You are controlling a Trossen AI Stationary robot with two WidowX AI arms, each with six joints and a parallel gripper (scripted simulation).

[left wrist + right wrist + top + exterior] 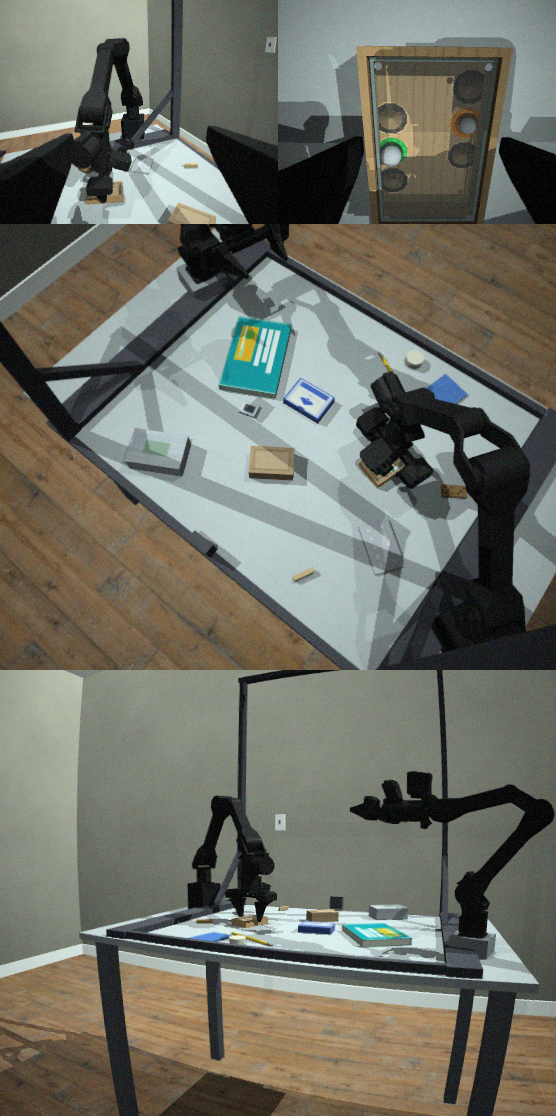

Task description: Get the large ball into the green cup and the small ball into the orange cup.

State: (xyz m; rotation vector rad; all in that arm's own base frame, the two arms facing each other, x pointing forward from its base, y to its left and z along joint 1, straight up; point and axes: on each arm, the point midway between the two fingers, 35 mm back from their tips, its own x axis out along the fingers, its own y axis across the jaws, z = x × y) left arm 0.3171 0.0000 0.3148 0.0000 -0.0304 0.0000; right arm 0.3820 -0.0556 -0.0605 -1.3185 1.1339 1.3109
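Right now the covered wooden puzzle is 4 cm below my right hand.
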